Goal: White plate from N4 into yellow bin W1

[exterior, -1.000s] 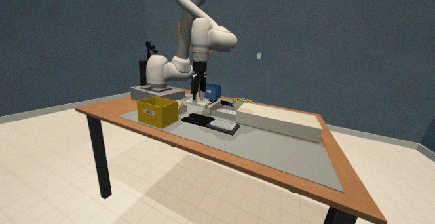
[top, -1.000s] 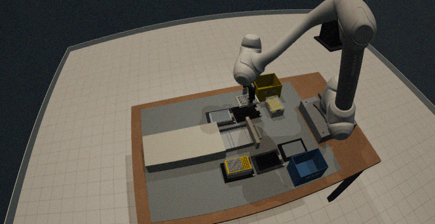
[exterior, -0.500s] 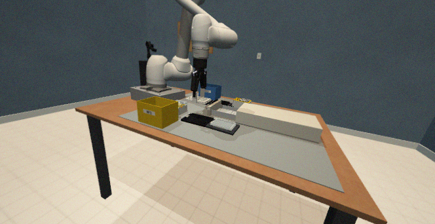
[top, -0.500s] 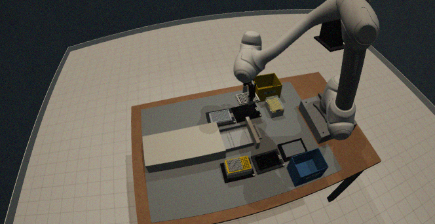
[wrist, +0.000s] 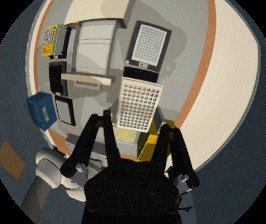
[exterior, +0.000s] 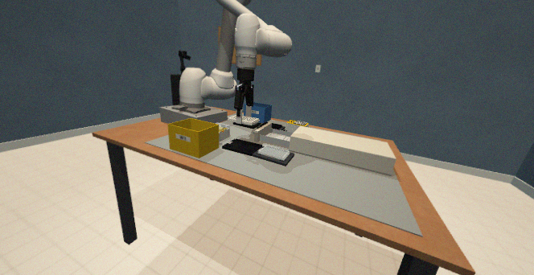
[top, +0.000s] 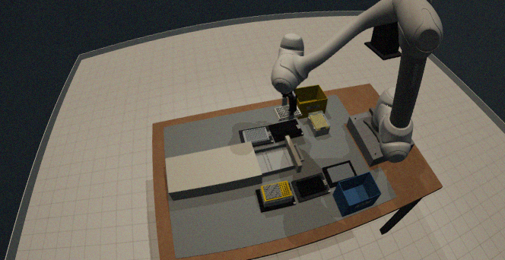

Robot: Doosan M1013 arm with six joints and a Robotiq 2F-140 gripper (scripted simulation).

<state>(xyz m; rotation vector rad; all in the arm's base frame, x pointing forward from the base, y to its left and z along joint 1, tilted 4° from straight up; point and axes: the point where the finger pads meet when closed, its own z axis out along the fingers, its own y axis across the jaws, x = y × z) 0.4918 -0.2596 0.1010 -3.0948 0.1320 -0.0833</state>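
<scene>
My gripper is now 200 mm past the yellow bin, 130 mm above it and 110 mm to the left of it. Also, from my hand: white plate: 20 mm below; then pale grey plate: 170 mm ahead, 150 mm below, 20 mm to the right; then black nest: 160 mm below.
</scene>
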